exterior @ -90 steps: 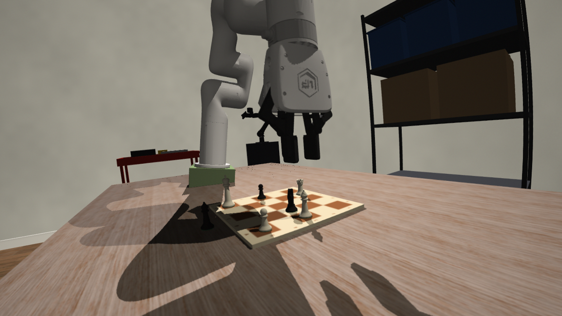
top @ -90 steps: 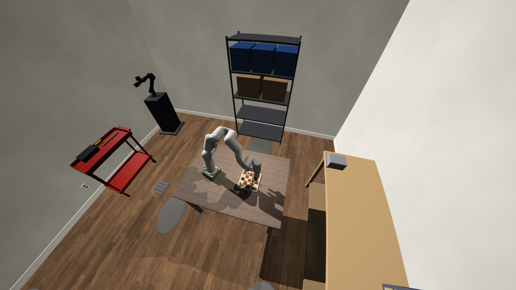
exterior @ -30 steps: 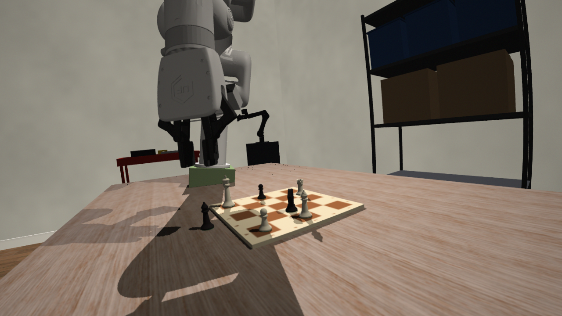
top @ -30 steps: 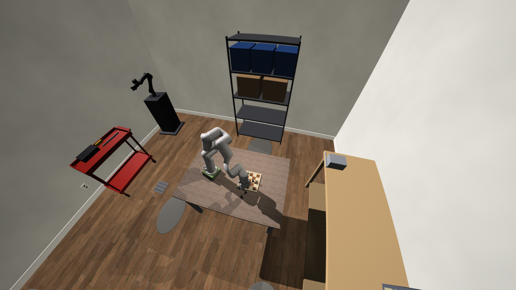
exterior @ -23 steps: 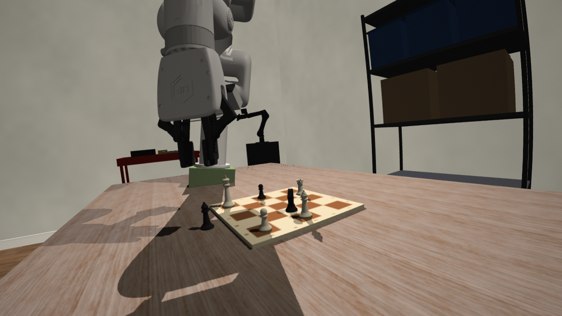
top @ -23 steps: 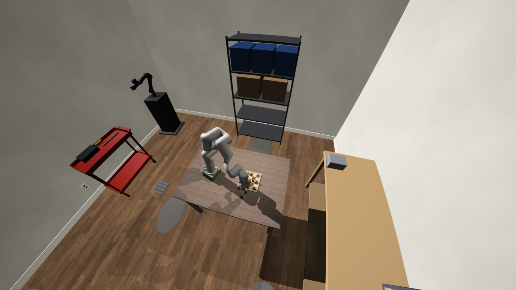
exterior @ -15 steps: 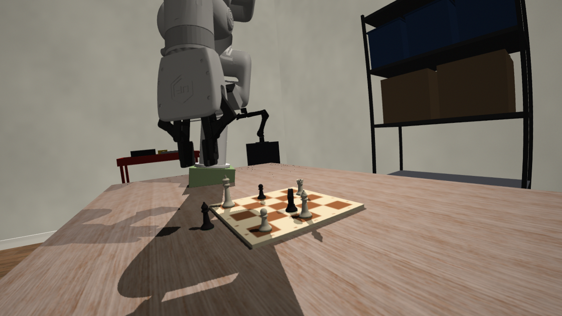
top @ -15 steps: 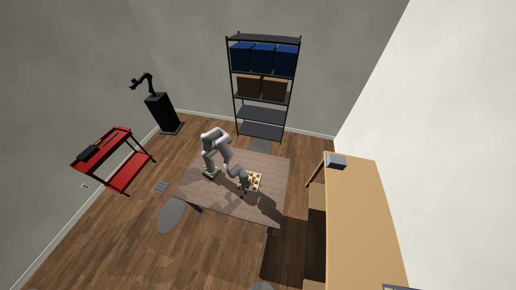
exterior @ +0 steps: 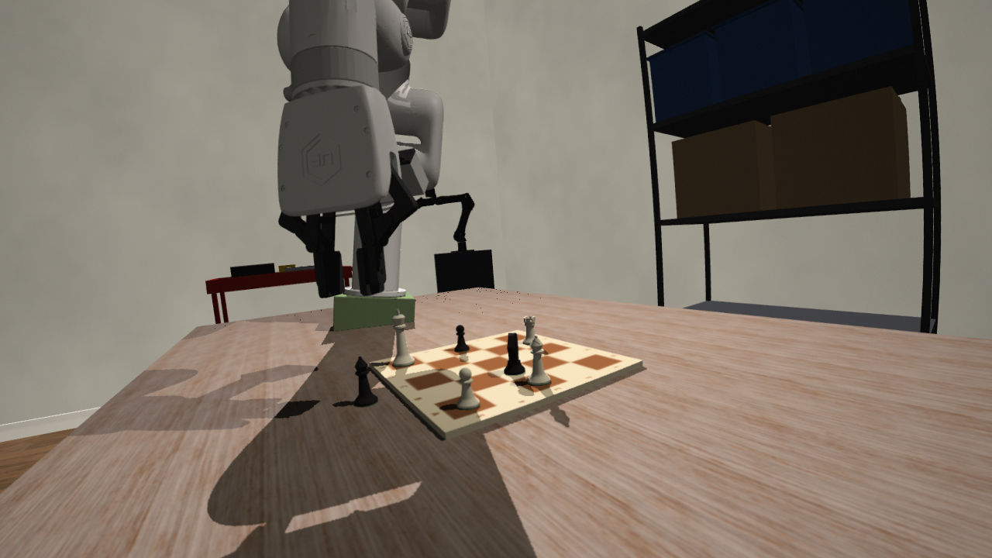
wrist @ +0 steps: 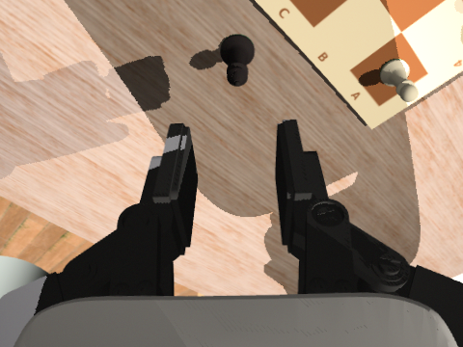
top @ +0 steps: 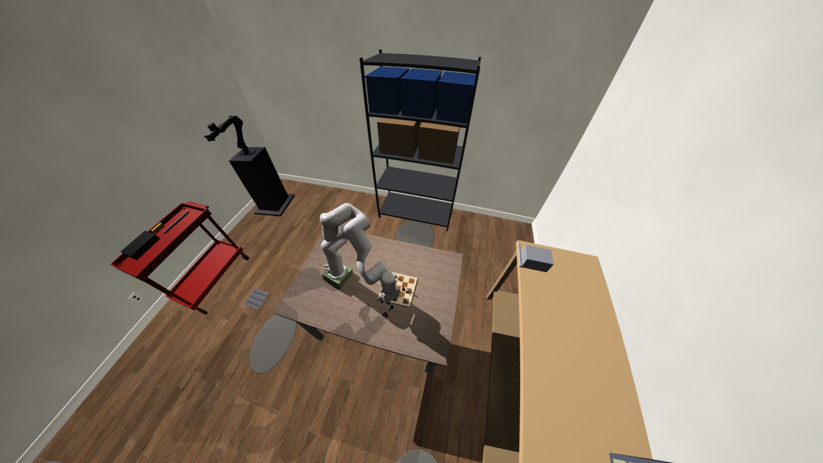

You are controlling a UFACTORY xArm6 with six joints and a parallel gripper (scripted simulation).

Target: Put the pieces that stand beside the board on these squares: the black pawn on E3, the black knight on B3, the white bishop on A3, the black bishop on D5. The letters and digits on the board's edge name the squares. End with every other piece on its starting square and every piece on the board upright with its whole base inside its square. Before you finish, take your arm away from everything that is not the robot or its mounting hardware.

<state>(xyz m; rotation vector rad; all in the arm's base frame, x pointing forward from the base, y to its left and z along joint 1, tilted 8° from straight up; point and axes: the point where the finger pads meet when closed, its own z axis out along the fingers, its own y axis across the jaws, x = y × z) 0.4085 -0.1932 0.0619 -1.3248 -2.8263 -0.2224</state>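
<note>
Now: hand 10 cm above the black knight. From my hand the other things lie so: white pawn 9 cm ahead, 5 cm to the left, 10 cm below; tall white piece 6 cm behind, 7 cm to the left, 8 cm below; tall black piece 6 cm ahead, 13 cm to the left, 10 cm below.
</note>
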